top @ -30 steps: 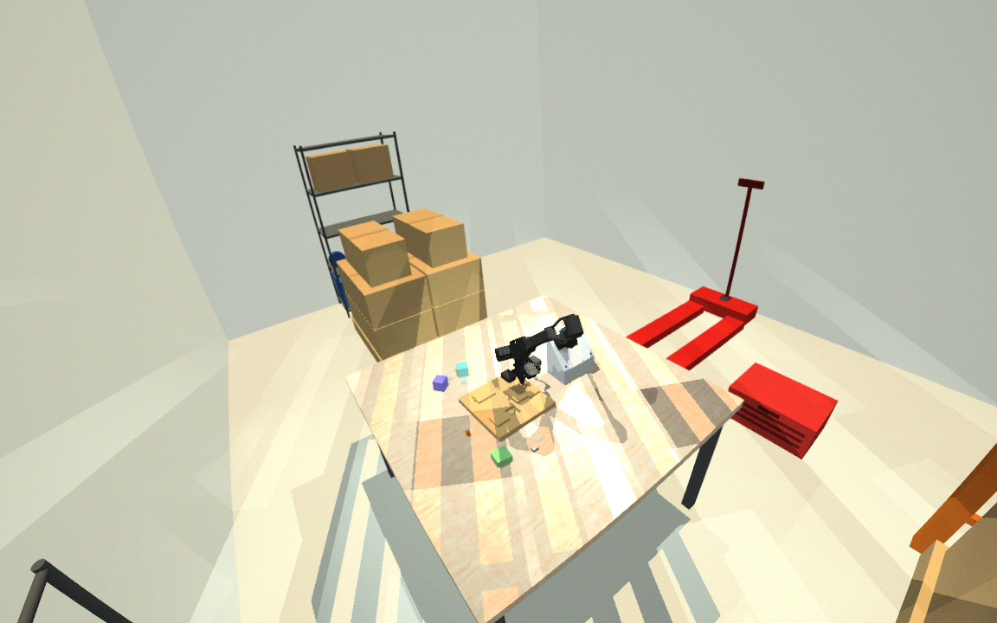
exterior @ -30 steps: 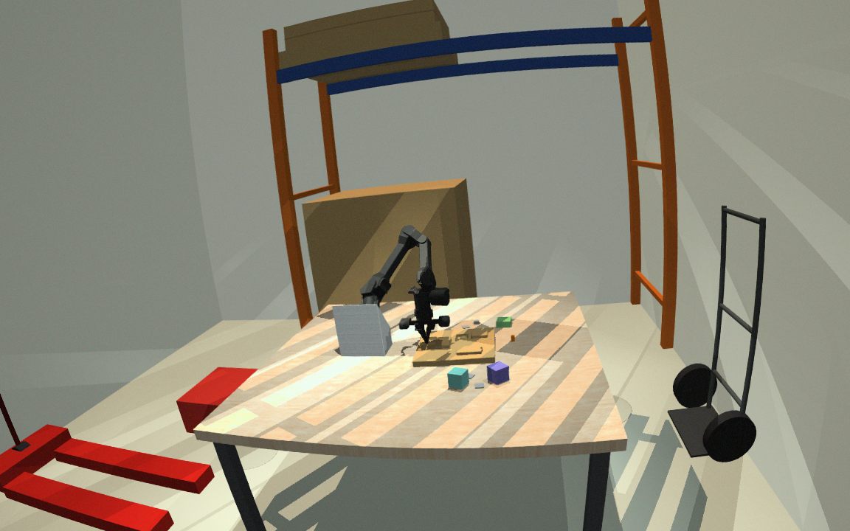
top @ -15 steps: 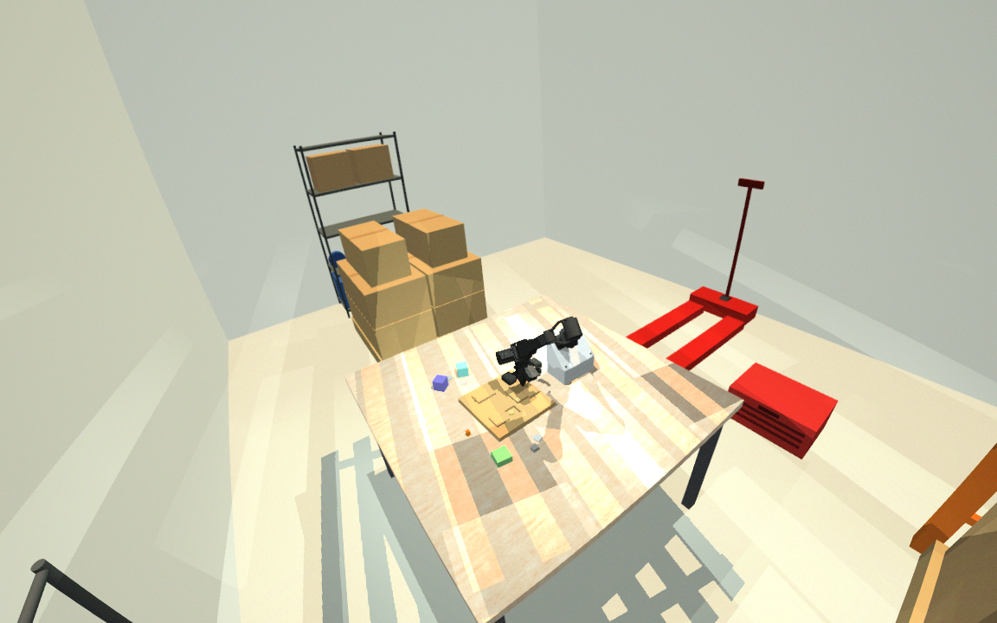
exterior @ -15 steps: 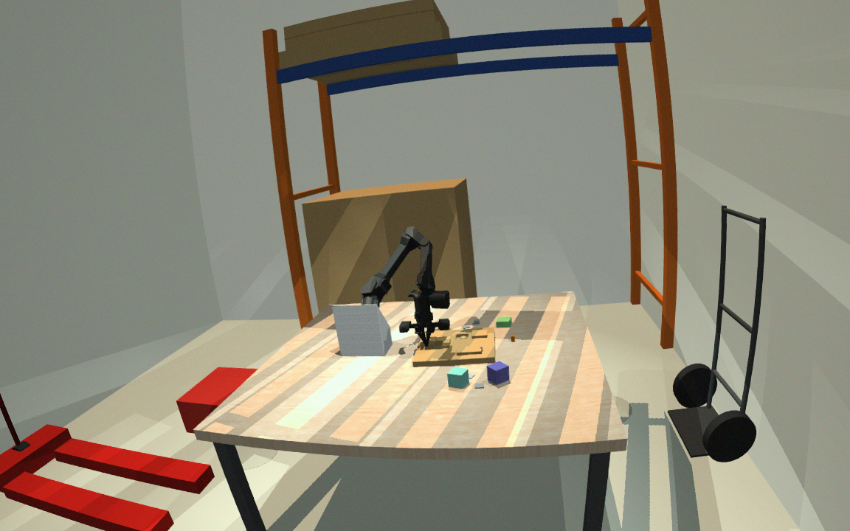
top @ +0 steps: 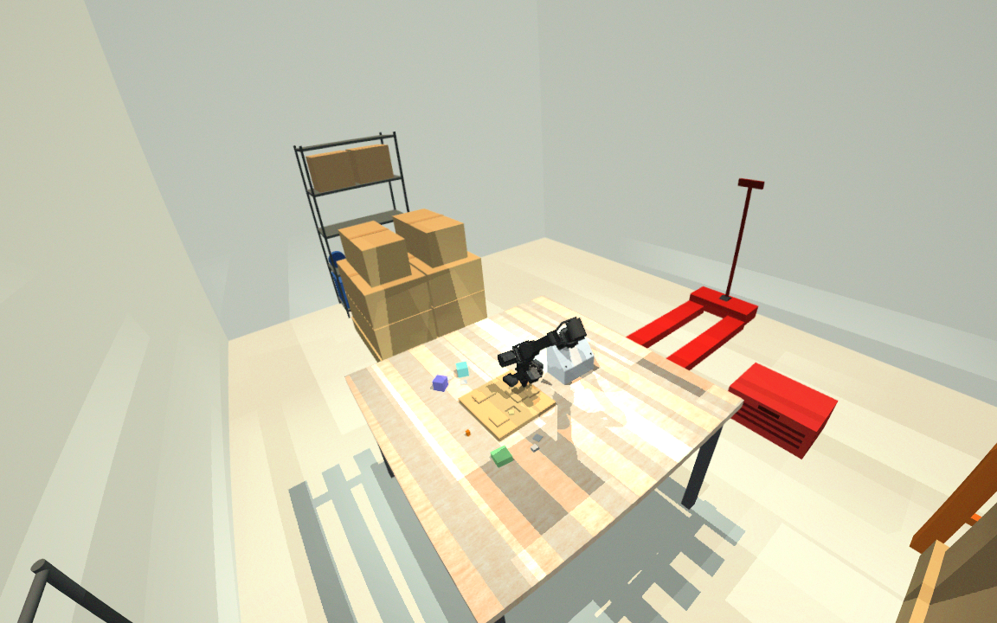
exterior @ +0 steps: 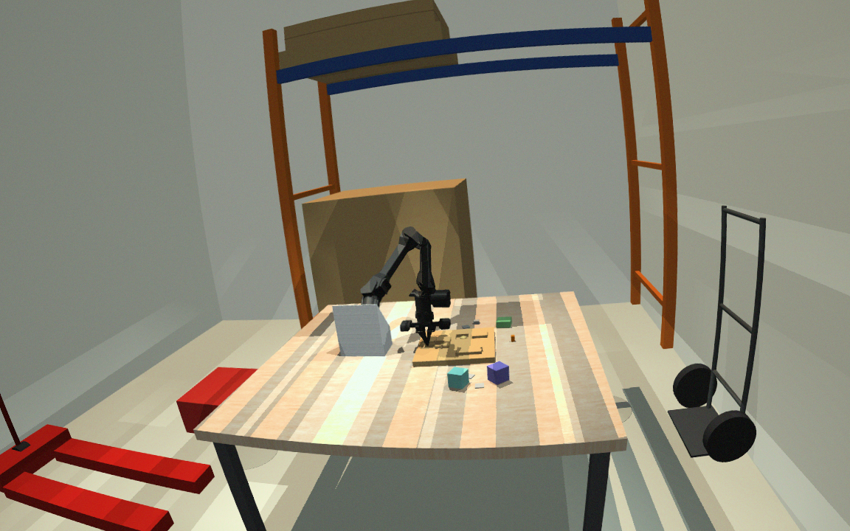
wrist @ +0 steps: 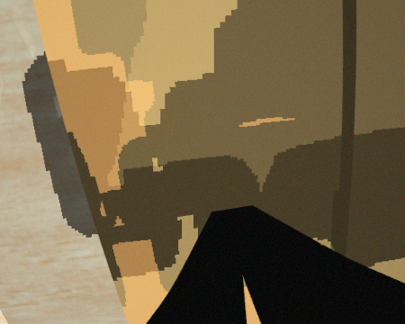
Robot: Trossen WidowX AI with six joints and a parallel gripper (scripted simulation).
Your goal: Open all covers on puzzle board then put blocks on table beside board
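The wooden puzzle board is 100 mm ahead of my gripper tip and 10 mm to the left of it. Round my gripper tip: teal cube 290 mm to the right, 150 mm ahead; then tiny orange piece 320 mm ahead, 60 mm to the left, 10 mm below; then small grey piece 280 mm to the left, 170 mm ahead, 20 mm below.
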